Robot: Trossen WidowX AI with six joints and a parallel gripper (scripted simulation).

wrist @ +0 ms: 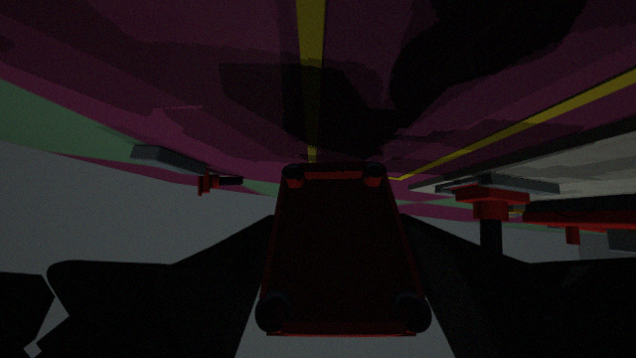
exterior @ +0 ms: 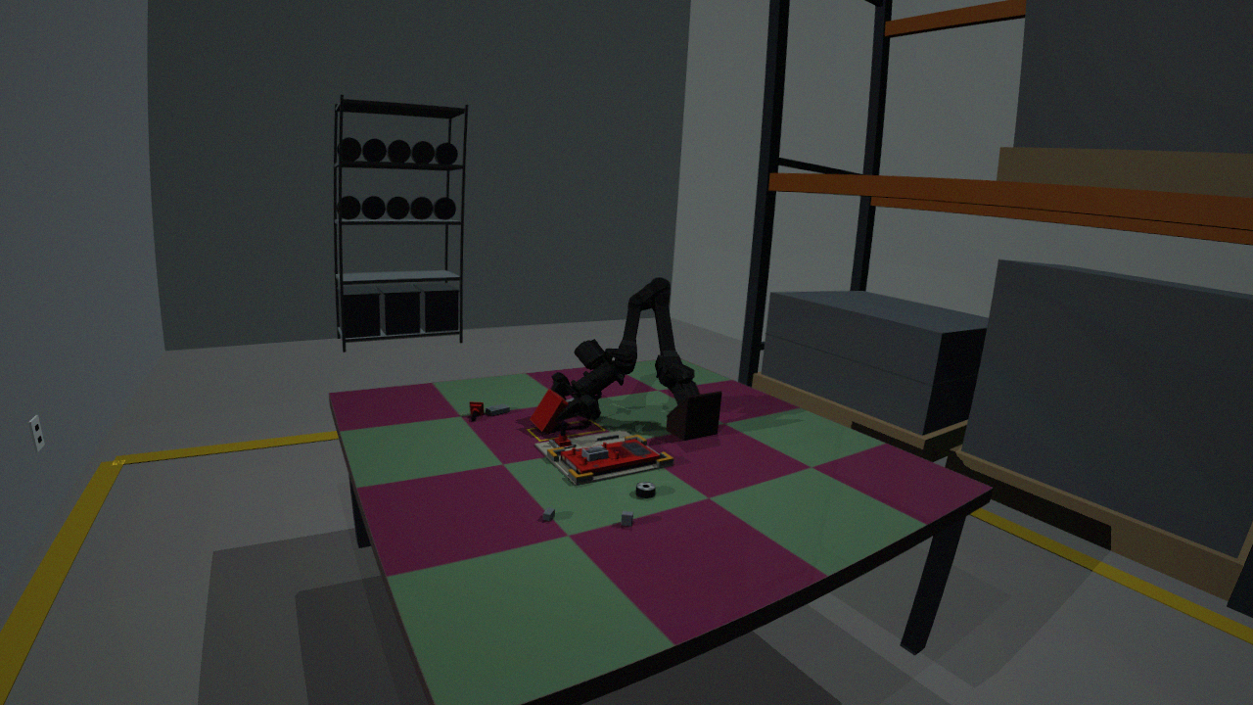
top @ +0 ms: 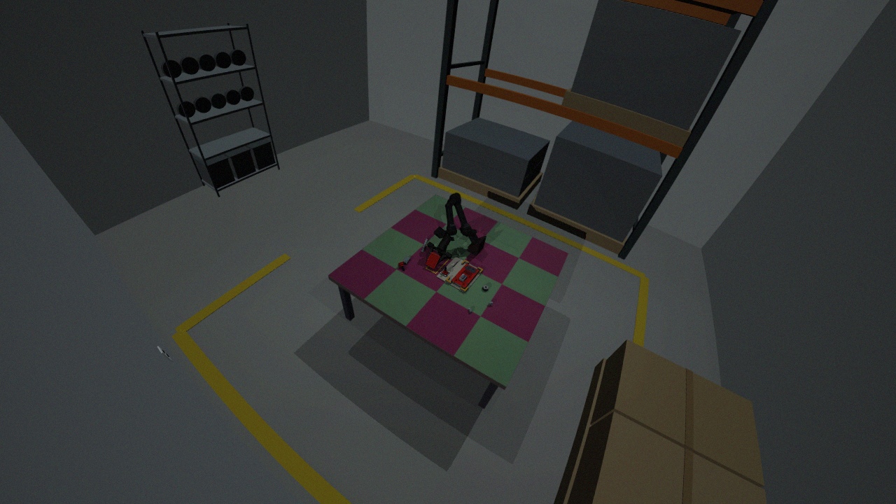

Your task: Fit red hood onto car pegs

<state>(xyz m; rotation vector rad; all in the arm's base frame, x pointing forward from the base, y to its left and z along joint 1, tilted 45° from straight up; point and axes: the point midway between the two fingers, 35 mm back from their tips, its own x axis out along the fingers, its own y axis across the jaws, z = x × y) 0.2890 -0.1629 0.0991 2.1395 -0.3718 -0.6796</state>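
Now: gripper tip 10 mm below the red hood. Round my gripper tip: grey engine block (30 mm ahead, 240 mm to the left, 20 mm below); grey bar (150 mm behind, 150 mm to the right, 40 mm below); jig (20 mm behind, 210 mm to the left, 30 mm below).
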